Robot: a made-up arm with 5 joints.
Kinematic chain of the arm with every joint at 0, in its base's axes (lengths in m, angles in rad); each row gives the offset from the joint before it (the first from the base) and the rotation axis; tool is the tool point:
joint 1: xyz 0 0 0.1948 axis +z
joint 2: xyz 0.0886 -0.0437 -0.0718 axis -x
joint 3: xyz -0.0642 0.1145 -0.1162 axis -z
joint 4: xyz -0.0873 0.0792 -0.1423 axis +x
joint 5: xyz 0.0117 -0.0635 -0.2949 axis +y
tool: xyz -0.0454 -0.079 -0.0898
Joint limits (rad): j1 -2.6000..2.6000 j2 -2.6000..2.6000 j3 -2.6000..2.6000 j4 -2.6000..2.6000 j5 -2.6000..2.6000
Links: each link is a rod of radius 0.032 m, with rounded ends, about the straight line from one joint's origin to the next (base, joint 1, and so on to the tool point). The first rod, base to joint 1, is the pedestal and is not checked.
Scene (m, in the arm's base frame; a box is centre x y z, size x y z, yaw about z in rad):
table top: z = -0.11
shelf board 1: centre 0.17 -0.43 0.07 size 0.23 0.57 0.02 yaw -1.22
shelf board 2: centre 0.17 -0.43 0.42 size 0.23 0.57 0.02 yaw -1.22
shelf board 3: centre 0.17 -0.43 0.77 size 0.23 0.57 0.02 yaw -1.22
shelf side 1: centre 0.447 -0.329 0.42 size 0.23 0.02 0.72 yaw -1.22
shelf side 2: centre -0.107 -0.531 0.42 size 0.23 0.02 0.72 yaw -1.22
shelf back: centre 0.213 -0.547 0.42 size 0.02 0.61 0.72 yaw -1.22
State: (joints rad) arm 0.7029 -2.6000 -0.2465 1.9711 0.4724
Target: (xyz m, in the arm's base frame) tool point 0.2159 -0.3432 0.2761
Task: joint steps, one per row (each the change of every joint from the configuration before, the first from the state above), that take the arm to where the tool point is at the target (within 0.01 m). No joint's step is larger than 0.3 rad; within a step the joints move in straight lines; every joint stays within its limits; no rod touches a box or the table.
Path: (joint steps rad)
1: 0.0171 0.2203 0.0524 0.0169 0.2592
2: 0.0171 0.2203 0.0524 0.0169 0.2593
3: 0.0172 0.2203 0.0524 0.0170 0.2592
4: 0.0171 0.2203 0.0523 0.0169 0.2592
5: 0.0171 0.2203 0.0524 0.0169 0.2593
6: 0.0922 -0.2097 -0.2899 0.1361 -0.1648
7: 0.0923 -0.2097 -0.2900 0.1361 -0.1648
8: 0.0922 -0.2097 -0.2900 0.1360 -0.1647
9: 0.0923 -0.2097 -0.2900 0.1361 -0.1648
10: 0.2829 -0.1147 0.0958 0.0000 -0.0889
11: 0.2830 -0.1147 0.0959 0.0000 -0.0889

